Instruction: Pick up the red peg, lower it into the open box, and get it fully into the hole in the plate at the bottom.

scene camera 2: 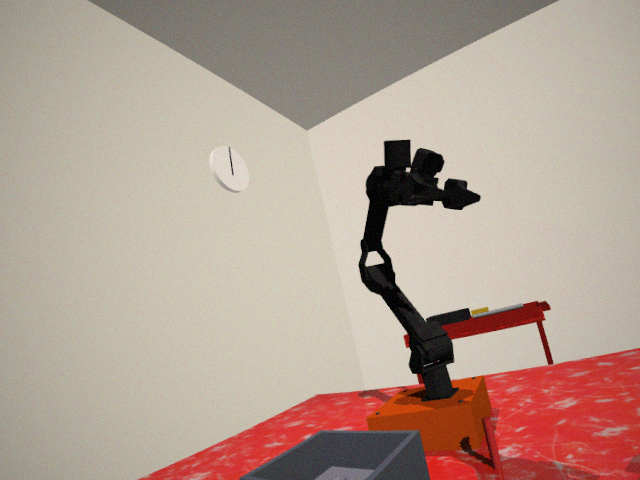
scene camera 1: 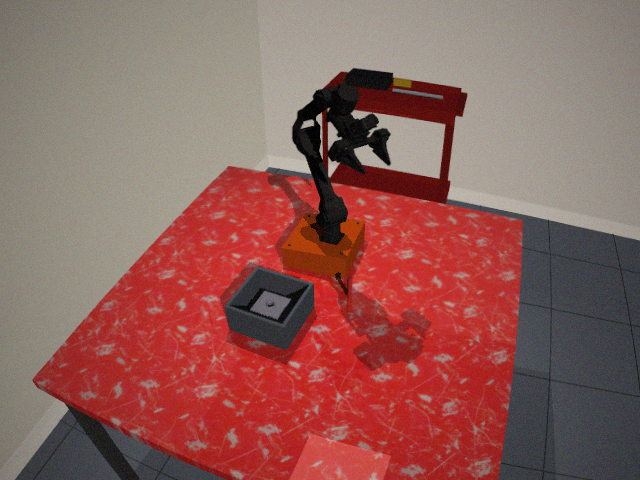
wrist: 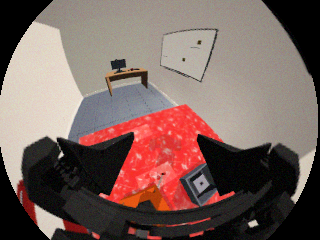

In view: the gripper [scene camera 2: 463, 196], a grey box [wrist: 201, 198] and a grey plate [scene camera 1: 271, 306].
The gripper shows as well in scene camera 1 [scene camera 1: 377, 169] and in the wrist view [wrist: 166, 136].
